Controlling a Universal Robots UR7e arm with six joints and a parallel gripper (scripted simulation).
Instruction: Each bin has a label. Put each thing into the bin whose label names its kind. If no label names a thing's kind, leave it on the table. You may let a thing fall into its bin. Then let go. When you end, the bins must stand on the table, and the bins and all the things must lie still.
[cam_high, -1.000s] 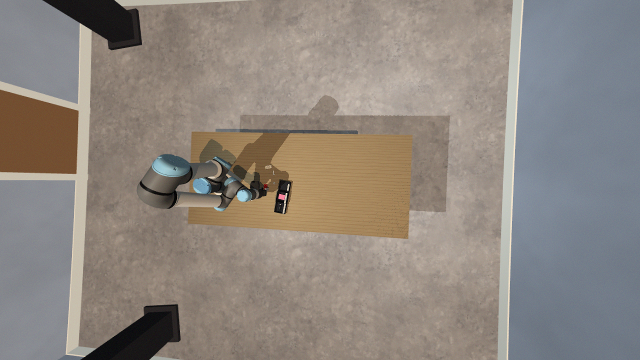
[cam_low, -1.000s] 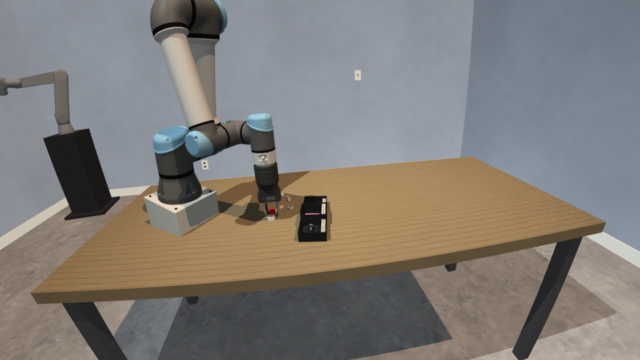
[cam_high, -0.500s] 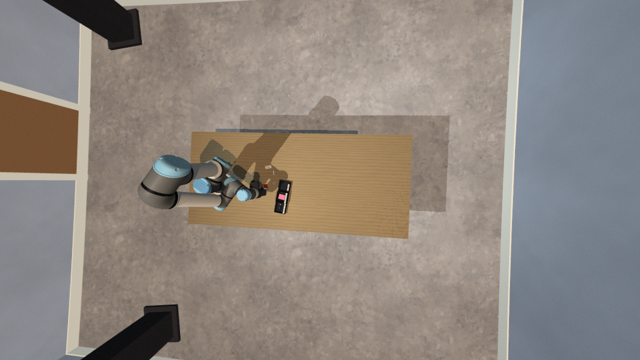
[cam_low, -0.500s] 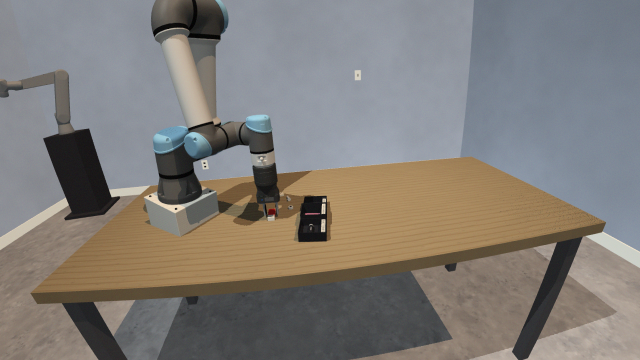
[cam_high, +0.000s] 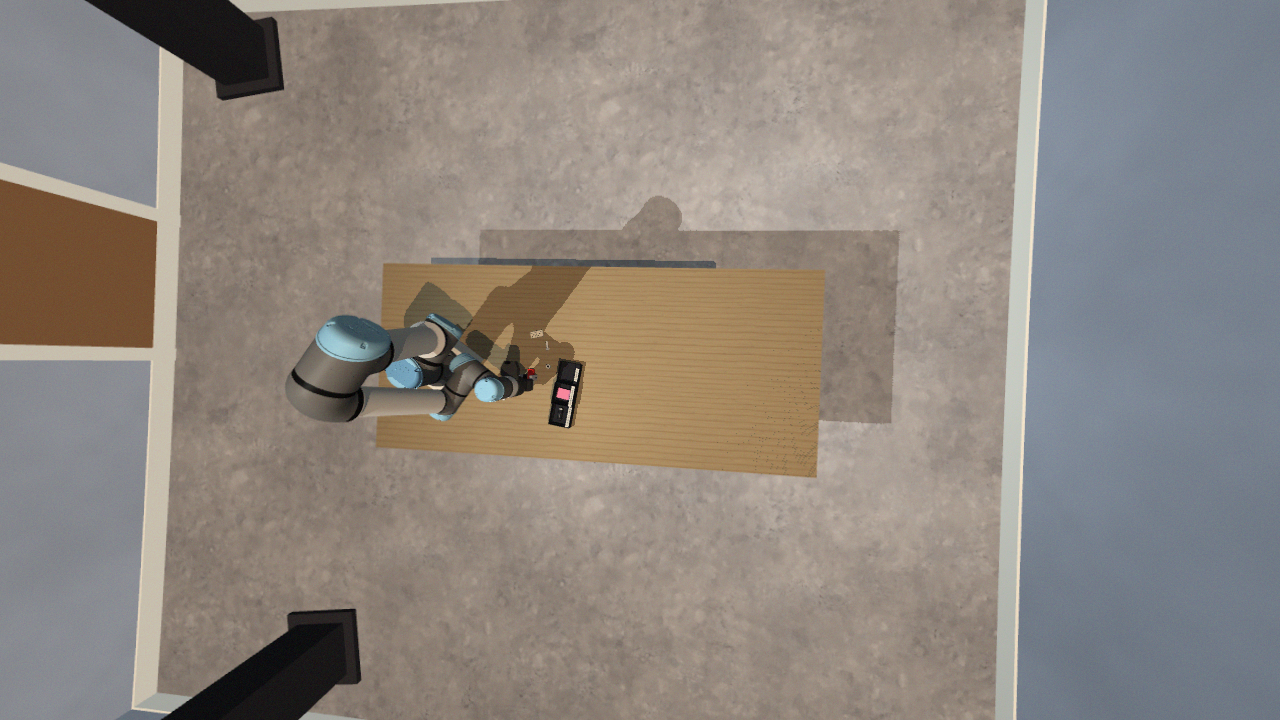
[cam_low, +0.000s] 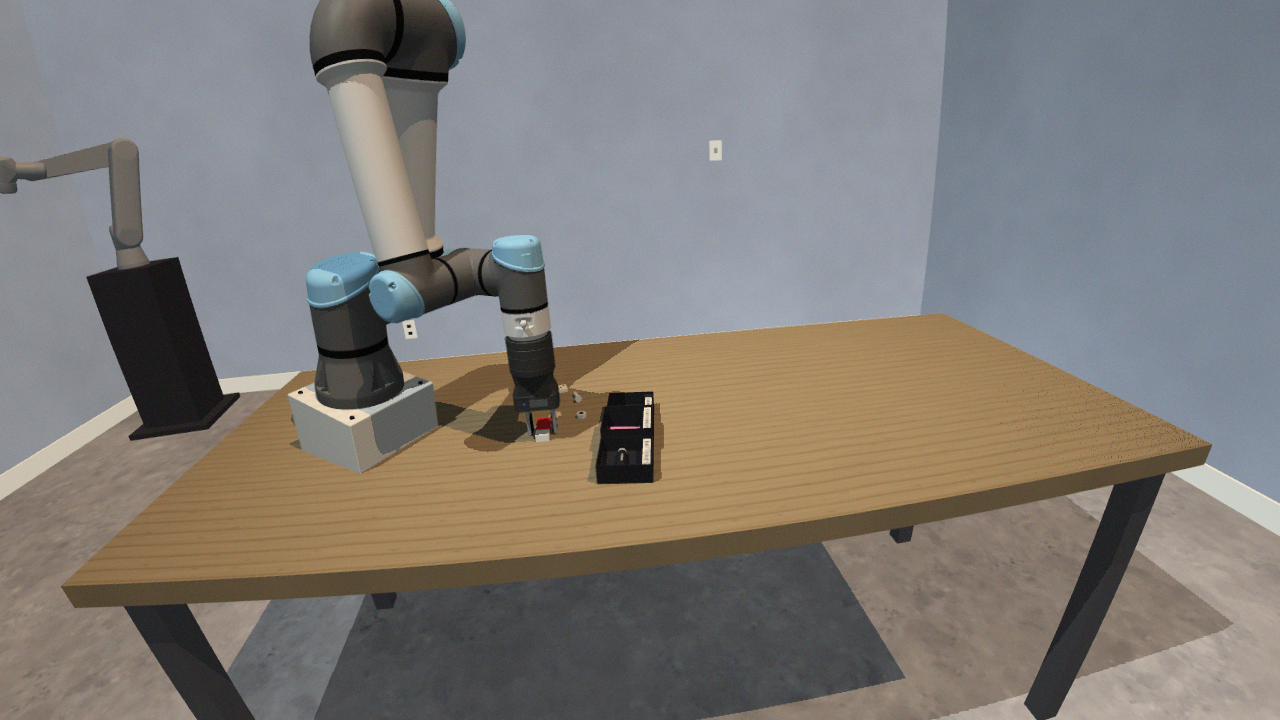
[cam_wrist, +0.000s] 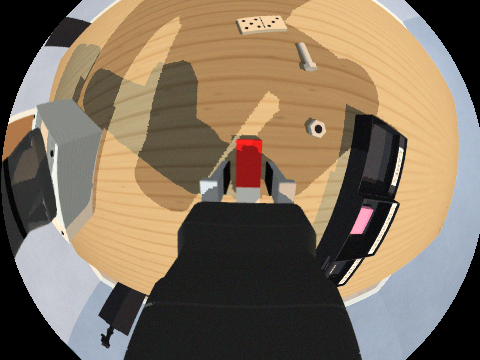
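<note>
The black bin tray lies 140 mm ahead of my hand and 80 mm to the right of it. Round my hand: red block 10 mm to the right, 10 mm below; hex nut 80 mm ahead, 40 mm to the left, 20 mm below; screw 80 mm ahead, 110 mm to the left, 10 mm below.
</note>
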